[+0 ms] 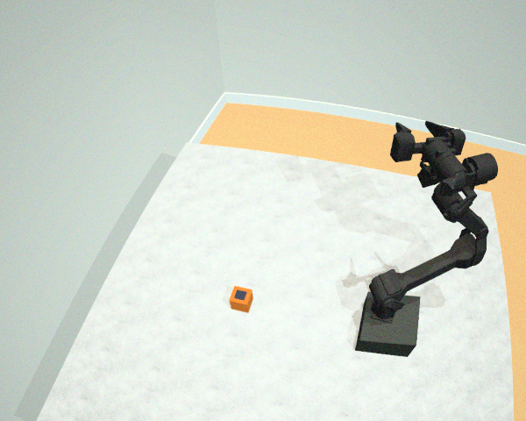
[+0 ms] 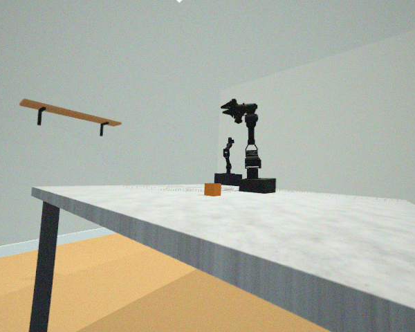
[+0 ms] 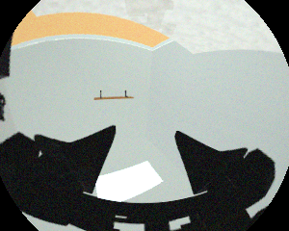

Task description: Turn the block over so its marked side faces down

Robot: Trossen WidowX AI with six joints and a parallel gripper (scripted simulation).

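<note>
The orange block is 32 cm ahead of my gripper tip, 30 cm to the left of it and 47 cm below it.
</note>
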